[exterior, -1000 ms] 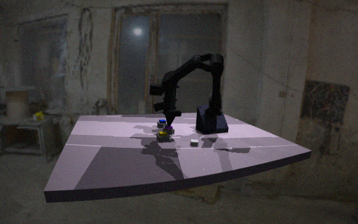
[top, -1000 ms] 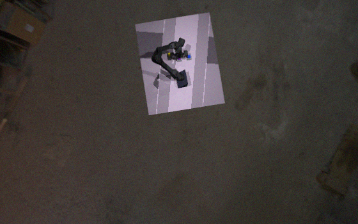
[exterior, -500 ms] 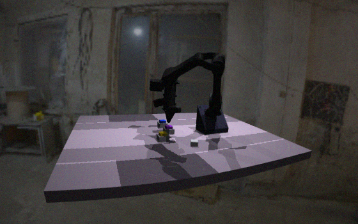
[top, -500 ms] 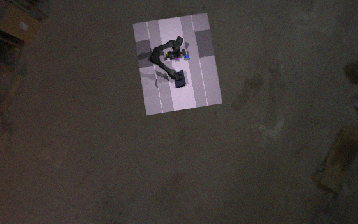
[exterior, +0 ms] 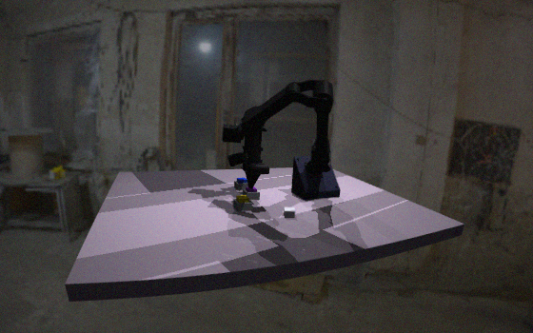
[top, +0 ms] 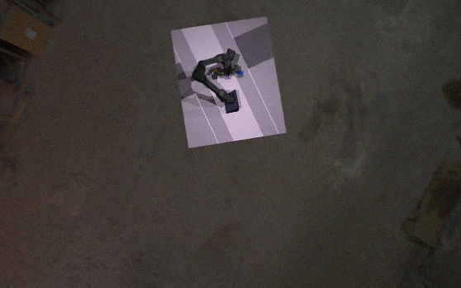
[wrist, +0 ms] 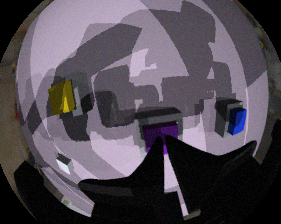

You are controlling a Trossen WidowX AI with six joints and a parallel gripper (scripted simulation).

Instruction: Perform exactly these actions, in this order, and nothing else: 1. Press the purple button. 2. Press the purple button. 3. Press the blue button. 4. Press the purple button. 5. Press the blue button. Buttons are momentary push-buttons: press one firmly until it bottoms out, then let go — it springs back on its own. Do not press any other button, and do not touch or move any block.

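My gripper tip is 10 mm above the purple button. The rest, counted from my gripper tip: blue button 110 mm to the right, 10 mm behind; then white block 190 mm to the left, 60 mm behind, 20 mm below; then yellow button 100 mm to the left, 60 mm ahead.
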